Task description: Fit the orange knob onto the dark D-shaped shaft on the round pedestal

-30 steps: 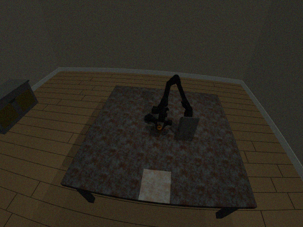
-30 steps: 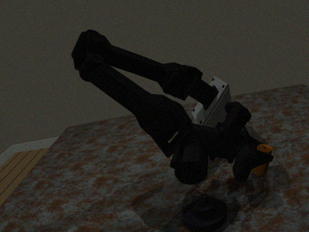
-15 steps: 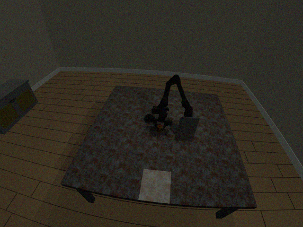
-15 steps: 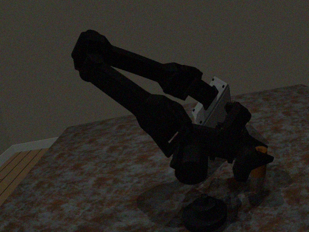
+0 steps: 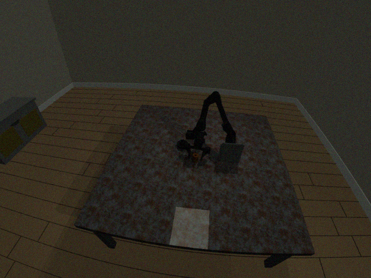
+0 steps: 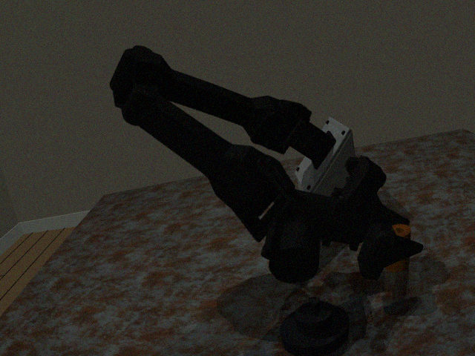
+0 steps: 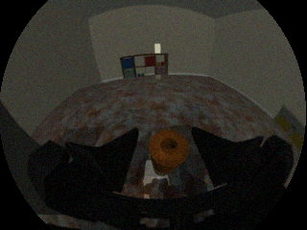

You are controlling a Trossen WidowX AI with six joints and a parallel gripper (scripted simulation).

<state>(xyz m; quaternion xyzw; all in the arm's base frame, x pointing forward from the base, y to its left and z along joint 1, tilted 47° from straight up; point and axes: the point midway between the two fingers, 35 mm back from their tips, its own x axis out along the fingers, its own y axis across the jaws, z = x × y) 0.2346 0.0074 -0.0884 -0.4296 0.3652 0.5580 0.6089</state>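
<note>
Right now my gripper tip is 30 mm to the left of the orange knob and 20 mm above it. Also, from my gripper tip: dark round pedestal: 170 mm to the right, 110 mm ahead, 20 mm below.
</note>
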